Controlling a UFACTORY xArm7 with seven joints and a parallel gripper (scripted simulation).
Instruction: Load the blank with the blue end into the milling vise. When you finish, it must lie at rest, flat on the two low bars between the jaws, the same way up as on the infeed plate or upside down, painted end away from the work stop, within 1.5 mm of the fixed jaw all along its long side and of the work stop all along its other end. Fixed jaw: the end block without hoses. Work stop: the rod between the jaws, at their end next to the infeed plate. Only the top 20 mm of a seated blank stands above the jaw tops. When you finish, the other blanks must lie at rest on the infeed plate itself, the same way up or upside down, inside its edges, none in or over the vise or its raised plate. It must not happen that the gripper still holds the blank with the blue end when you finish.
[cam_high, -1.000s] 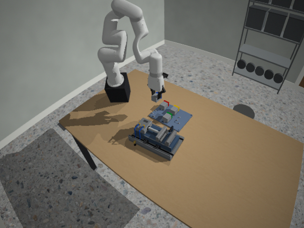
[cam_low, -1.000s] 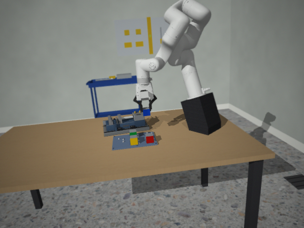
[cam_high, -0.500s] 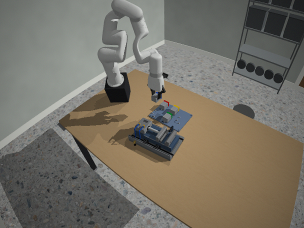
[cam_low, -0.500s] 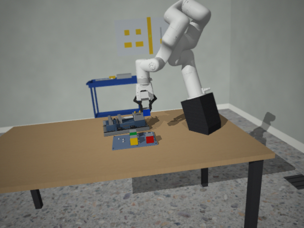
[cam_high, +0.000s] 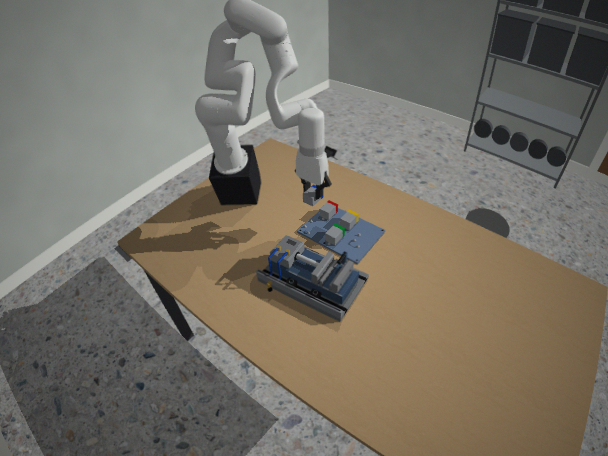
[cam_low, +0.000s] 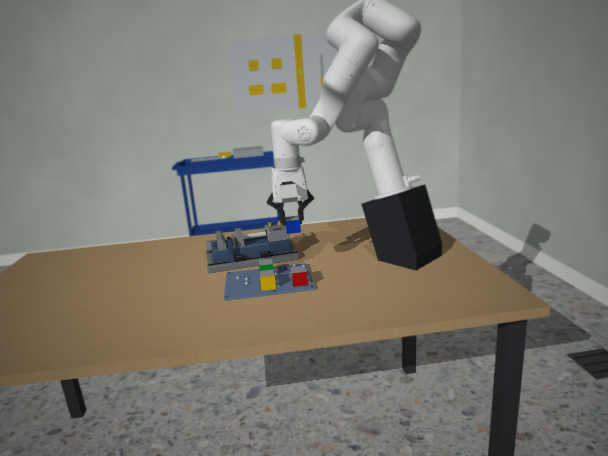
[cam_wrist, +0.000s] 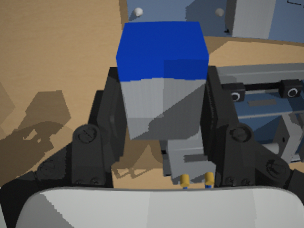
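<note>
My hand is 2 cm above the blue-ended blank. Also, from my hand: red-ended blank (1 cm behind, 9 cm to the left, 15 cm below); yellow-ended blank (8 cm ahead, 10 cm to the left, 15 cm below); green-ended blank (9 cm ahead, 1 cm to the left, 15 cm below).
</note>
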